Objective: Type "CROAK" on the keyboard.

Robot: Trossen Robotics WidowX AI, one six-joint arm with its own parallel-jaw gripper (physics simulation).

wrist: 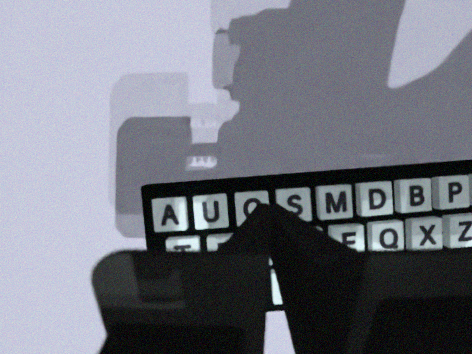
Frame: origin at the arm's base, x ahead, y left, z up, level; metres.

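Where they show: gripper, fingertip midpoint: (pixel 267 213).
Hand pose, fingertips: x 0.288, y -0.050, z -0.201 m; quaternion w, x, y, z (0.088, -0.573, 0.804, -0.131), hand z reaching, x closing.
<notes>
Things, the pixels of their top centre, and the offset from my fingertips. Level surfaces: height alone.
- black keyboard at its top centre: (pixel 358 241) 0.038 m right, 0.030 m back, 0.008 m down
- A at its top centre: (pixel 169 215) 0.045 m left, 0.013 m ahead, 0.008 m down
- U at its top centre: (pixel 210 212) 0.025 m left, 0.008 m ahead, 0.008 m down
- C at its top centre: (pixel 252 208) 0.006 m left, 0.003 m ahead, 0.008 m down
- S at its top centre: (pixel 294 205) 0.014 m right, 0.003 m back, 0.008 m down
- pale surface at its surface level: 0.025 m down
The black keyboard (pixel 300 180) with pale keys lies across the lower part of the wrist view, slightly tilted. Its top row reads A (pixel 170 215), U (pixel 210 211), C (pixel 247 201), S (pixel 300 199), M, D, B, P. The lower part of the C key is covered by a fingertip. The second row shows T at the left and Q, X, Z at the right. Keys between them are largely hidden. The O, R and K keys cannot be read. My gripper (pixel 267 213) is shut and empty, its tips in front of the gap between C and S. Whether they touch the keys is unclear.
A pale surface (pixel 55 150) surrounds the keyboard. Large grey shadows of the arm and gripper fall on it behind the keyboard. The dark fingers cover much of the lower rows. The keyboard runs out of view at the right.
</notes>
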